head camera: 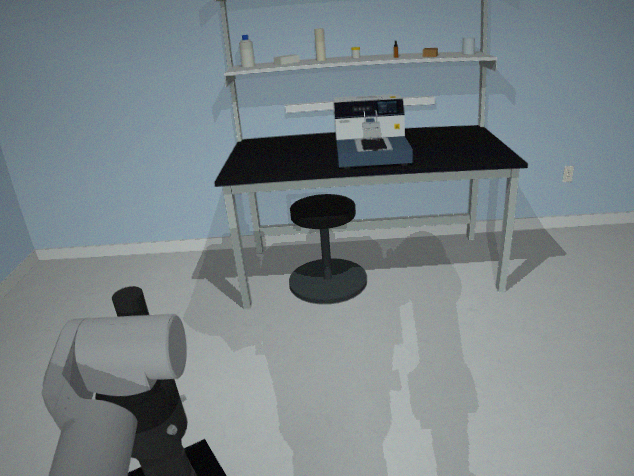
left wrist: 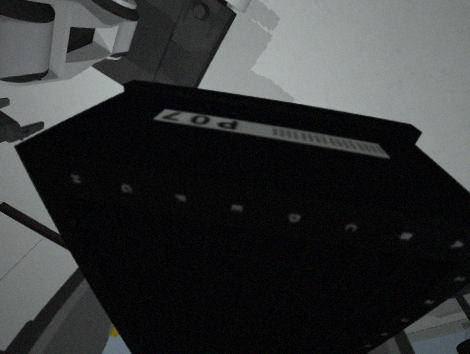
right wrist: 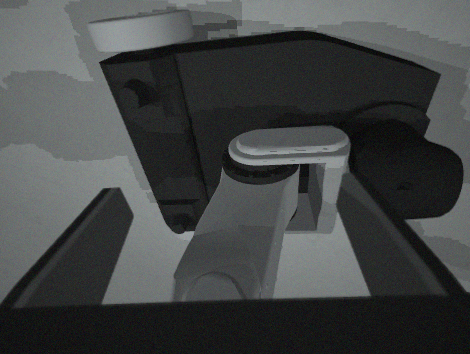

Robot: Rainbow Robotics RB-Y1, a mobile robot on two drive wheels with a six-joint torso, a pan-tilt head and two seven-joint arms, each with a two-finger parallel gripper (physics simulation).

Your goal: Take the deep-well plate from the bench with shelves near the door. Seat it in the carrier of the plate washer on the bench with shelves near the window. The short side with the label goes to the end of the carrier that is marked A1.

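Places are measured from the robot's base along level axes (x right, y back, z down), in millimetres.
Pixels of known places: left gripper, between the fingertips: (left wrist: 243,236); right gripper, between the fingertips: (left wrist: 25,113) (right wrist: 230,195).
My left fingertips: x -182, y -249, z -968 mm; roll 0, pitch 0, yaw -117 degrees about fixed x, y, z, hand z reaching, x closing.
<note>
Ahead of a thing's pixels: the offset from my left fingertips to its top centre. "*": to the spot under its first point. Level surfaces: height alone.
The black deep-well plate {dx +1, dy -1, dz -43 mm} (head camera: 205,457) (left wrist: 225,260) fills much of the left wrist view; its short side with the white P07 label {* dx -53, dy +30, dz -23 mm} (left wrist: 254,130) faces the camera, with letters A to H along that edge. My left gripper (left wrist: 235,305) is shut on the plate, whose body hides the fingertips. In the head view, part of the plate shows below the left wrist. The plate washer (head camera: 368,125) stands on the far bench, its light-framed carrier {* dx +603, dy -1901, dz +125 mm} (head camera: 360,145) at the front; the A1 mark cannot be read. My right gripper (right wrist: 230,195) is open with no object between its fingers.
The washer's black bench top {dz +206 mm} (head camera: 281,158) has a shelf {dz -249 mm} (head camera: 368,61) with bottles and small boxes above it. A round black stool (head camera: 322,209) stands at the bench's front, left of the washer. The robot's dark base (right wrist: 260,80) and a white wheel (right wrist: 142,32) show beyond the right fingers.
</note>
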